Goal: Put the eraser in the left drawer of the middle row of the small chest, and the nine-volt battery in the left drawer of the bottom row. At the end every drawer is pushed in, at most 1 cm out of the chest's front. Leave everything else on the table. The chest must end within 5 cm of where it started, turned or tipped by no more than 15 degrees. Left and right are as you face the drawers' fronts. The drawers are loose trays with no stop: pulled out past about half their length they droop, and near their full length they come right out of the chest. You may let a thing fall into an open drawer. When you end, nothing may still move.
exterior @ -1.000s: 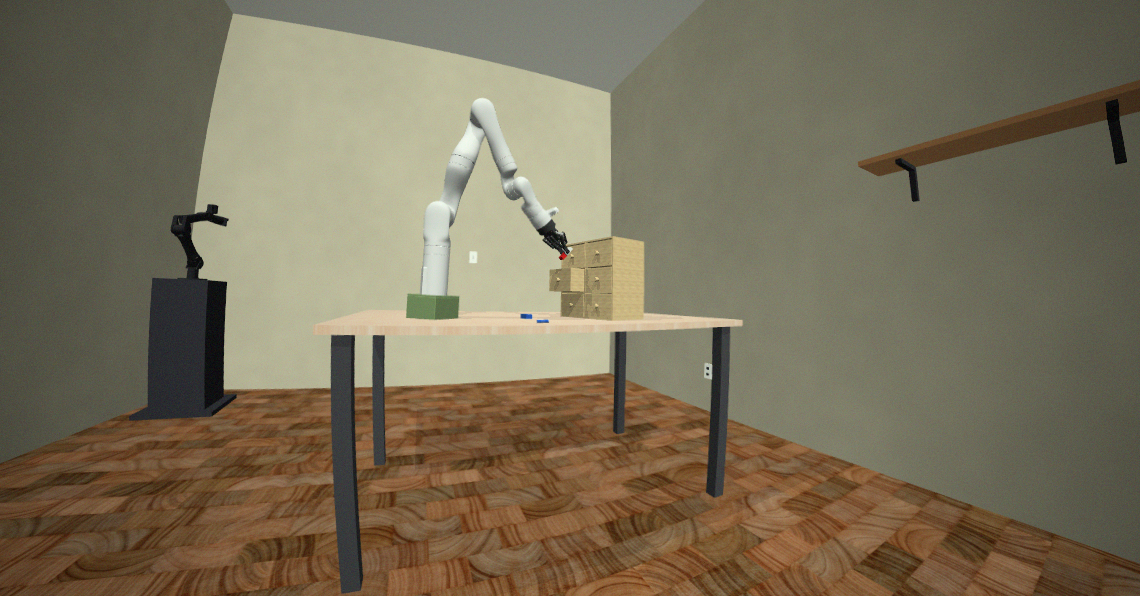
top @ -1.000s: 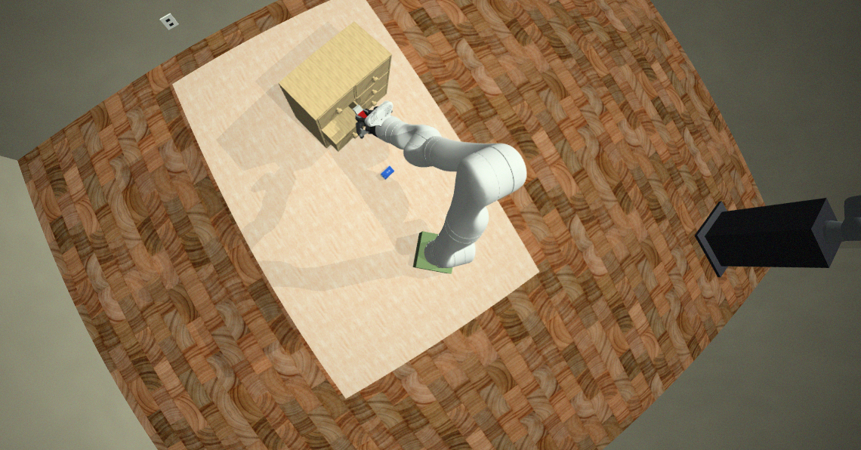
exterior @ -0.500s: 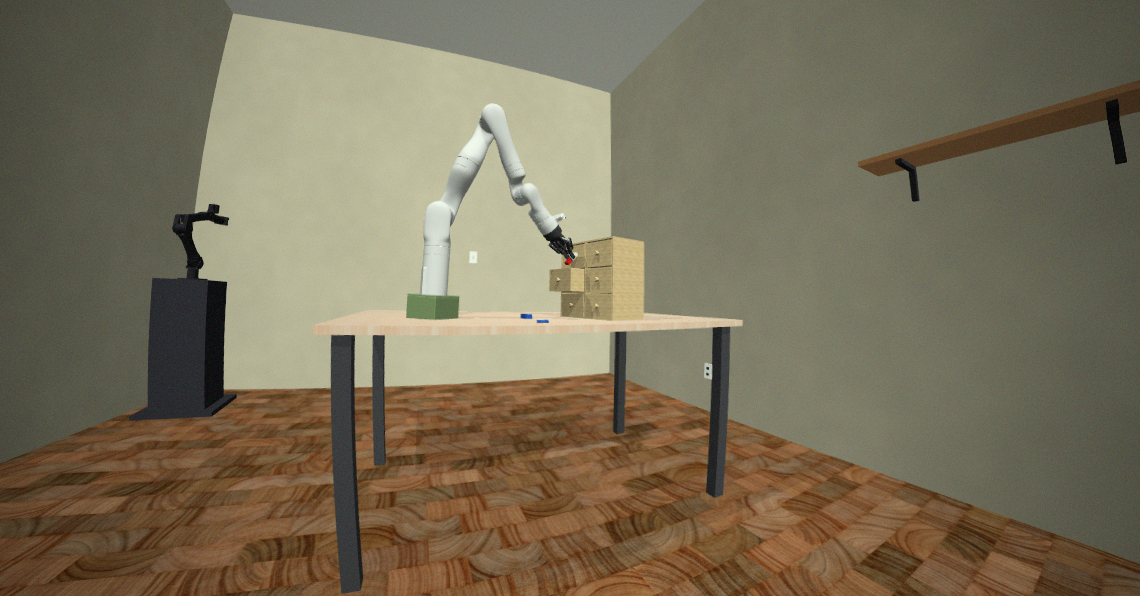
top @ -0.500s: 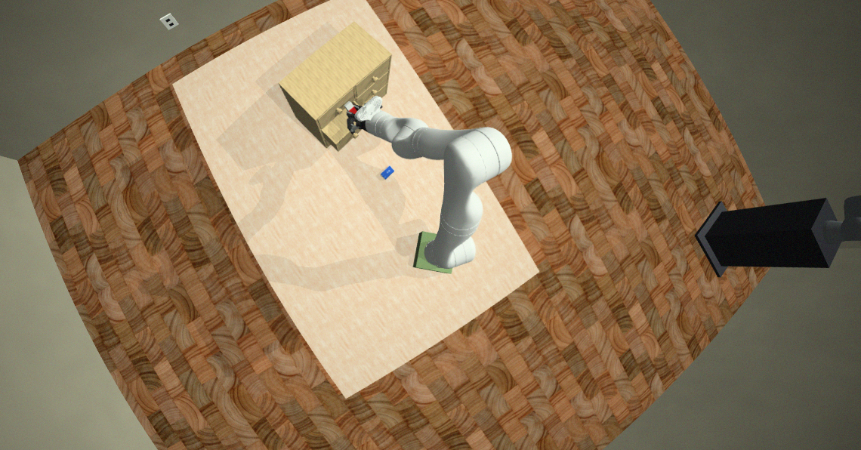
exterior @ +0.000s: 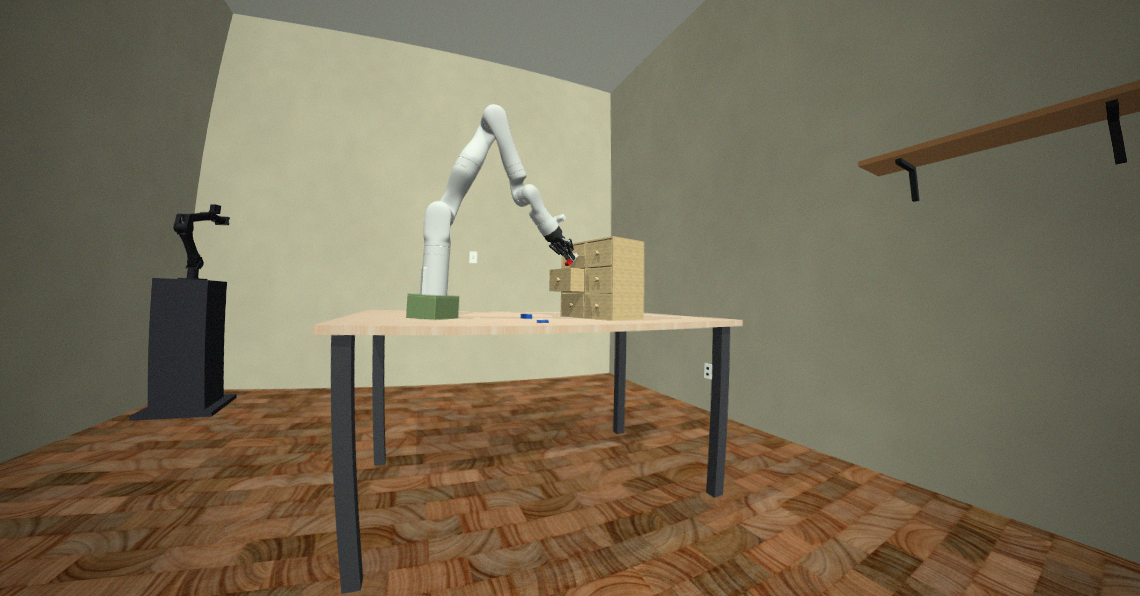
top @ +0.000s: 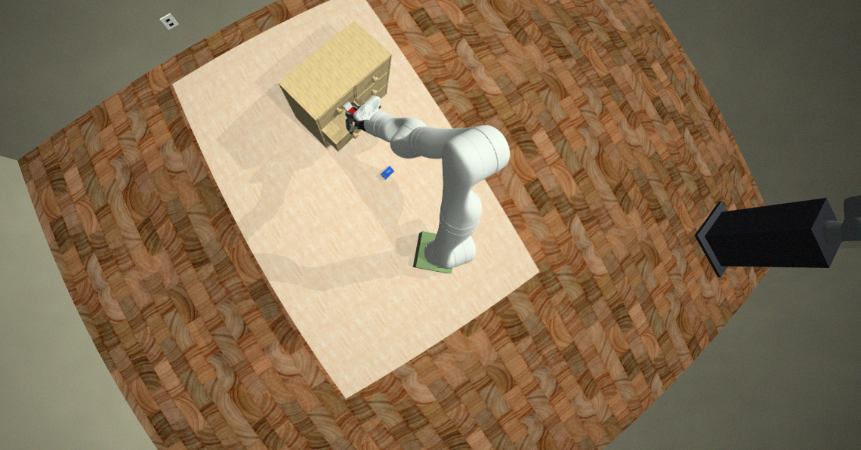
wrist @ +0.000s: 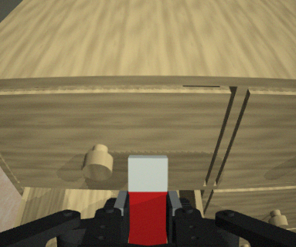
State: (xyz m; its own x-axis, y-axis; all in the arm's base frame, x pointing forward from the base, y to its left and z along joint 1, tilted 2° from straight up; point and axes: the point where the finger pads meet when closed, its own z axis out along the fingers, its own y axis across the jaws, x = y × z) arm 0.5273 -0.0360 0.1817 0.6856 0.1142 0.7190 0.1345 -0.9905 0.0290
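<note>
Now: hand 10 mm short of the red eraser. Round my hand: blue nine-volt battery (190 mm behind, 240 mm below); then thin blue stick (220 mm behind, 220 mm to the right, 250 mm below).
</note>
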